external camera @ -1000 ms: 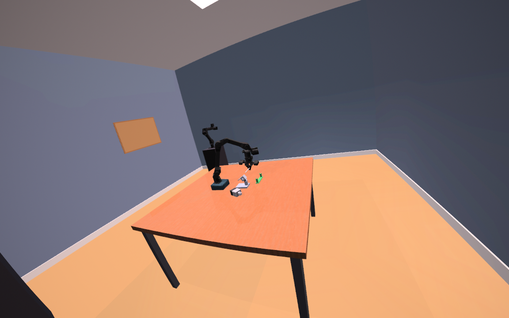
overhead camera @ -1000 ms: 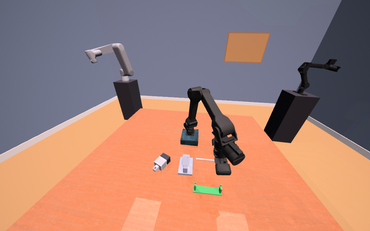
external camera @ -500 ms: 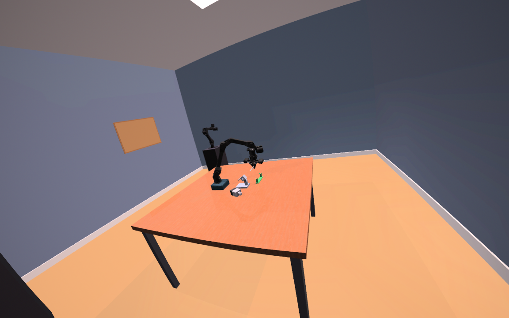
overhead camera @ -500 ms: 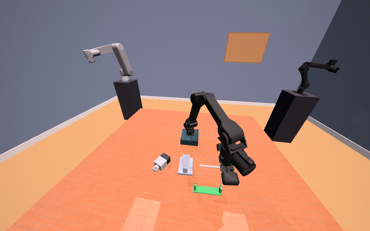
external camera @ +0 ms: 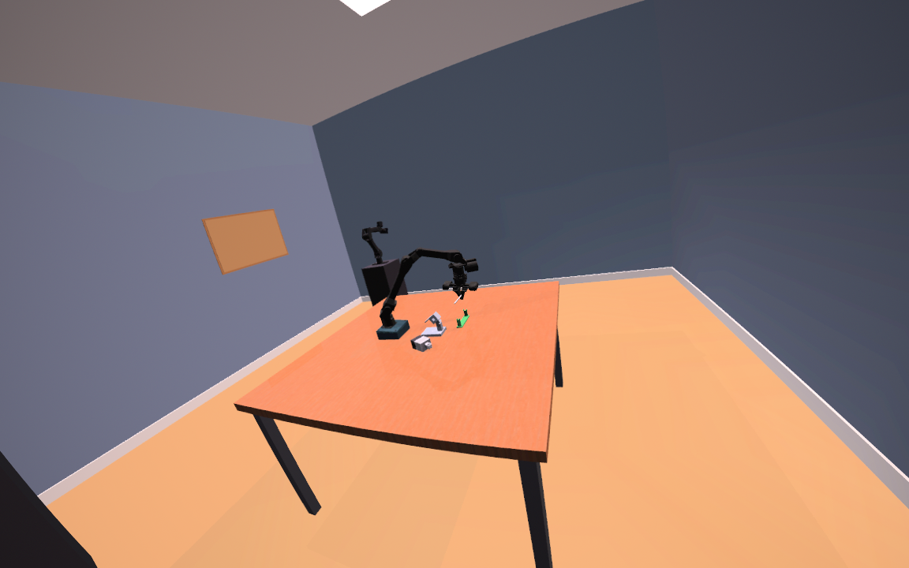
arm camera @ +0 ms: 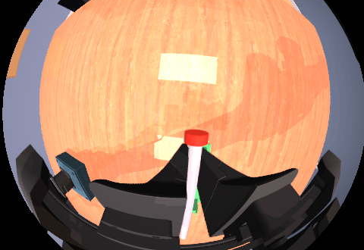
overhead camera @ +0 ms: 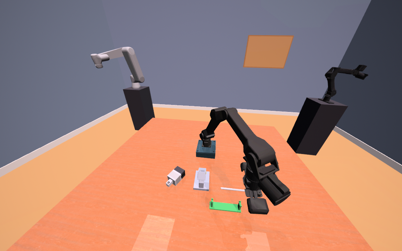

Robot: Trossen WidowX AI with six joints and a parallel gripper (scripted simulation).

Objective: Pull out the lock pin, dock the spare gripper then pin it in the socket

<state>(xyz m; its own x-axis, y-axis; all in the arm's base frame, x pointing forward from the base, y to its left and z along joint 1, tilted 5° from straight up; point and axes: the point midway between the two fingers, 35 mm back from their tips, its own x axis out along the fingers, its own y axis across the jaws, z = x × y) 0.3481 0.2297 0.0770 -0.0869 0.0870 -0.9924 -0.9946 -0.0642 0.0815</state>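
The green stand is 20 mm ahead of my gripper tip, 100 mm to the right of it and 70 mm below it. The rest, counted from my gripper tip: mount (80 mm behind, 220 mm to the right, 40 mm below); spare gripper (70 mm behind, 370 mm to the right, 70 mm below).
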